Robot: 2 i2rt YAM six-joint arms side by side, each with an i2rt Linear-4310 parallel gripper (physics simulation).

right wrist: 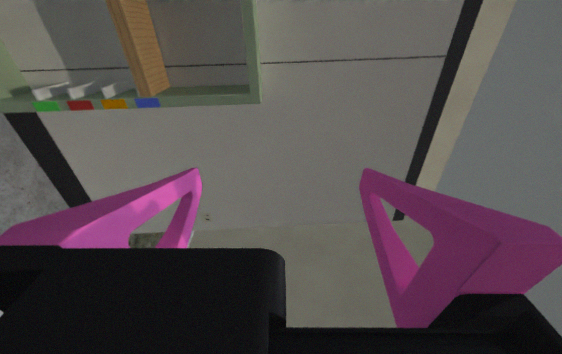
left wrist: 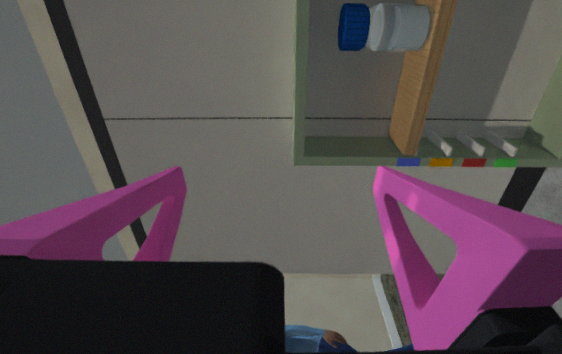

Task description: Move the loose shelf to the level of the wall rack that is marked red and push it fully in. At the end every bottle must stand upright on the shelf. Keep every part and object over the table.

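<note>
Both wrist views show the green wall rack (left wrist: 299, 100) (right wrist: 253, 55) turned on its side. The wooden shelf (left wrist: 417, 95) (right wrist: 142, 50) sits in the rack at the level of the blue mark (left wrist: 408, 162) (right wrist: 147, 103). The red mark (left wrist: 473, 162) (right wrist: 80, 105) is two marks lower, towards the green one. A clear bottle (left wrist: 400, 27) with a blue cap stands upright on the shelf in the left wrist view. The other bottles do not show. My left gripper (left wrist: 279, 177) is open and empty, beyond the rack's side. My right gripper (right wrist: 280, 177) is open and empty, beyond the opposite side.
Pale supports (left wrist: 470, 143) (right wrist: 85, 90) stick out inside the rack's sides at the levels below the shelf. An orange mark (left wrist: 441, 162) (right wrist: 114, 104) and a green mark (left wrist: 505, 163) (right wrist: 46, 106) flank the red one. The wall is behind the rack. Part of a person shows low in the left wrist view.
</note>
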